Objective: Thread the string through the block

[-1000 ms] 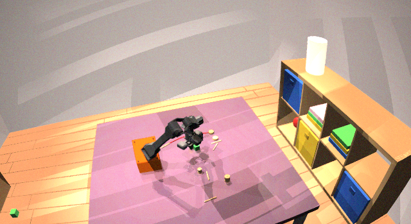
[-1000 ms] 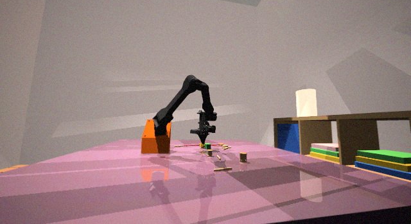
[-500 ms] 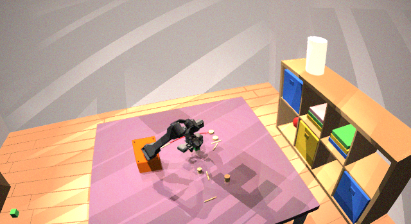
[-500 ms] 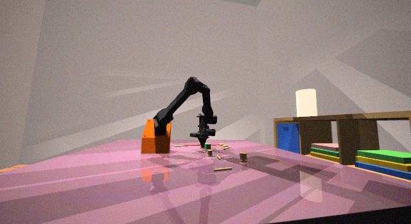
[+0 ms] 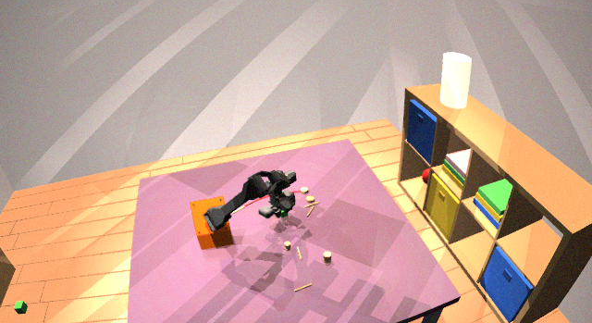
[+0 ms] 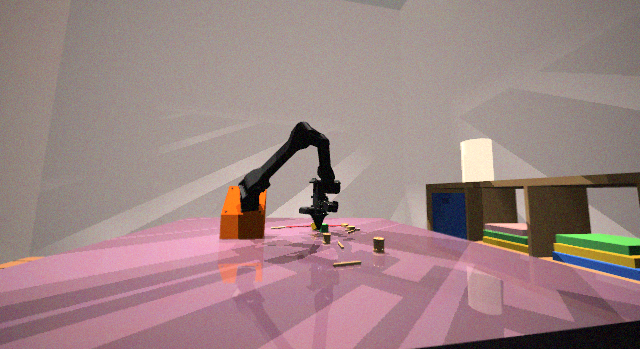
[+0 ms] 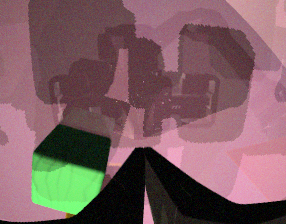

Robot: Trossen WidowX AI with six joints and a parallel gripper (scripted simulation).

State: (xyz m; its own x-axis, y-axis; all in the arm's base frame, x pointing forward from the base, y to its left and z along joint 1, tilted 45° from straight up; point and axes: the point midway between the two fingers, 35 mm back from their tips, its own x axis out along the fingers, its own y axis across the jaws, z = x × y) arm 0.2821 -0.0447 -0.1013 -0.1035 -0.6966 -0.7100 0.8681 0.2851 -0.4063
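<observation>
Now: the green cube 30 mm ahead of my gripper tip and 20 mm to the left of it. From my gripper tip the other things lie so: thin wooden stick (150 mm behind, 150 mm to the left, 10 mm below); yellow wooden block (60 mm to the left, 10 mm above); round wooden button (190 mm ahead, 150 mm to the left, 10 mm below).
</observation>
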